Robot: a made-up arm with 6 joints. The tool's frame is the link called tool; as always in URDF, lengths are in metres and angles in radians. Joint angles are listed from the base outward.
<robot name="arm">
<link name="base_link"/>
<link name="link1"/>
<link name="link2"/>
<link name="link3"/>
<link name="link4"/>
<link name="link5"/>
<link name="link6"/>
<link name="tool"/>
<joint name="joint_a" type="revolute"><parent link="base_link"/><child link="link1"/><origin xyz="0.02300 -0.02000 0.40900"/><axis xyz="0 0 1"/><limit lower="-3.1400" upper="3.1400"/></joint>
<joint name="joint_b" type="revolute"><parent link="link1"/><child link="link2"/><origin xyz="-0.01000 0.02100 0.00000" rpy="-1.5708 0.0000 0.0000"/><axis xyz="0 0 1"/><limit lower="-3.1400" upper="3.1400"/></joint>
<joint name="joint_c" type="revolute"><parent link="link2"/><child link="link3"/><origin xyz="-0.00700 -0.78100 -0.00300"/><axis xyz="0 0 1"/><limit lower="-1.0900" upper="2.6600"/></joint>
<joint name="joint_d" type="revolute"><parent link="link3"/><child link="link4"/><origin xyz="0.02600 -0.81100 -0.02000" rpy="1.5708 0.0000 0.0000"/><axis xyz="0 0 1"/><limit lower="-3.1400" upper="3.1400"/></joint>
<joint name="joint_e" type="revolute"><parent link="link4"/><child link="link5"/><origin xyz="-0.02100 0.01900 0.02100" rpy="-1.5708 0.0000 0.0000"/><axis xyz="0 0 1"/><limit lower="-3.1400" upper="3.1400"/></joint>
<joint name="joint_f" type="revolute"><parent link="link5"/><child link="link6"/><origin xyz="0.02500 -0.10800 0.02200" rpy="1.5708 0.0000 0.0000"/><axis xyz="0 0 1"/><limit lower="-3.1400" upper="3.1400"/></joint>
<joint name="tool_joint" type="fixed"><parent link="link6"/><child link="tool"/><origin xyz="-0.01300 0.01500 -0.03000" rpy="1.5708 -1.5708 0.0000"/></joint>
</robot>
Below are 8 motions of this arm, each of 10 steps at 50 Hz.
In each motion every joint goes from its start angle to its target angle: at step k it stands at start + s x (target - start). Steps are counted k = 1, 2, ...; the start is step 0. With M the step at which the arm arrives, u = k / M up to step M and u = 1 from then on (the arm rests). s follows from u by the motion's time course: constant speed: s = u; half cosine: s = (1 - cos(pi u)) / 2; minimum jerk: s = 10 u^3 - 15 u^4 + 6 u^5.
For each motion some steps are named. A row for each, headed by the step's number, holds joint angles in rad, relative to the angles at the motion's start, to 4 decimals.
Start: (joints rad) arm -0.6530 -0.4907 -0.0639 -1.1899 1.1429 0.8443
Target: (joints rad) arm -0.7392 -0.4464 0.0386 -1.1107 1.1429 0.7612
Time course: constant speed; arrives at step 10
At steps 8, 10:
8: -0.0690 0.0354 0.0820 0.0634 0.0000 -0.0665
10: -0.0862 0.0443 0.1025 0.0792 0.0000 -0.0831

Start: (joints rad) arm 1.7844 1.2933 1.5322 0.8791 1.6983 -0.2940
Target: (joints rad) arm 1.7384 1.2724 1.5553 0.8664 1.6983 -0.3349
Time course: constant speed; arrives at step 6
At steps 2, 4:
2: -0.0153 -0.0070 0.0077 -0.0042 0.0000 -0.0136
4: -0.0307 -0.0139 0.0154 -0.0085 0.0000 -0.0273

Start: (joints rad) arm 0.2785 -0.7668 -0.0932 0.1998 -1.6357 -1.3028
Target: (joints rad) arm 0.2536 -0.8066 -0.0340 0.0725 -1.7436 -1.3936
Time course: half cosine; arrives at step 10
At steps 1, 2, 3, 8, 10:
1: -0.0006 -0.0010 0.0014 -0.0031 -0.0026 -0.0022
2: -0.0024 -0.0038 0.0057 -0.0122 -0.0103 -0.0087
3: -0.0051 -0.0082 0.0122 -0.0262 -0.0222 -0.0187
8: -0.0225 -0.0360 0.0535 -0.1151 -0.0976 -0.0821
10: -0.0249 -0.0398 0.0592 -0.1273 -0.1079 -0.0908

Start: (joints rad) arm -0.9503 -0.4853 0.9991 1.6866 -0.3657 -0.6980
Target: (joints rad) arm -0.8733 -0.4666 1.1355 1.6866 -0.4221 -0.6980
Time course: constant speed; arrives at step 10
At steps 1, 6, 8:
1: 0.0077 0.0019 0.0136 0.0000 -0.0056 0.0000
6: 0.0462 0.0112 0.0818 0.0000 -0.0338 0.0000
8: 0.0616 0.0150 0.1091 0.0000 -0.0451 0.0000

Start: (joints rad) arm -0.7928 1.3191 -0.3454 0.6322 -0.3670 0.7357
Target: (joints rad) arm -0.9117 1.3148 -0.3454 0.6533 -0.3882 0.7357
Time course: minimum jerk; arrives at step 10
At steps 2, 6, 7, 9, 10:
2: -0.0069 -0.0002 0.0000 0.0012 -0.0012 0.0000
6: -0.0812 -0.0029 0.0000 0.0144 -0.0145 0.0000
7: -0.0995 -0.0036 0.0000 0.0177 -0.0177 0.0000
9: -0.1179 -0.0043 0.0000 0.0209 -0.0210 0.0000
10: -0.1189 -0.0043 0.0000 0.0211 -0.0212 0.0000

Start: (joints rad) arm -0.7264 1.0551 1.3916 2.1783 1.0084 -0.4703
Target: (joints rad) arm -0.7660 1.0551 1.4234 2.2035 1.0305 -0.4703
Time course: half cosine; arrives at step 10
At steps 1, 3, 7, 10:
1: -0.0010 0.0000 0.0008 0.0006 0.0005 0.0000
3: -0.0082 0.0000 0.0066 0.0052 0.0046 0.0000
7: -0.0314 0.0000 0.0252 0.0200 0.0175 0.0000
10: -0.0396 0.0000 0.0318 0.0252 0.0221 0.0000

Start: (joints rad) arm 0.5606 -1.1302 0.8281 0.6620 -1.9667 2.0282
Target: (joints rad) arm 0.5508 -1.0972 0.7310 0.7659 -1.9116 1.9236
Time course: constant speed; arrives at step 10
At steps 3, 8, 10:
3: -0.0029 0.0099 -0.0291 0.0312 0.0165 -0.0314
8: -0.0078 0.0264 -0.0777 0.0831 0.0441 -0.0837
10: -0.0098 0.0330 -0.0971 0.1039 0.0551 -0.1046

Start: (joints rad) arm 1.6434 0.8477 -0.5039 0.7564 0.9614 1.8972
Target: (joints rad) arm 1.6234 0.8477 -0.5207 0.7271 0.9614 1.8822
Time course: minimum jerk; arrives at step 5
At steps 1, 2, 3, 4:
1: -0.0012 0.0000 -0.0010 -0.0017 0.0000 -0.0009
2: -0.0063 0.0000 -0.0053 -0.0093 0.0000 -0.0048
3: -0.0137 0.0000 -0.0115 -0.0200 0.0000 -0.0102
4: -0.0188 0.0000 -0.0158 -0.0276 0.0000 -0.0141

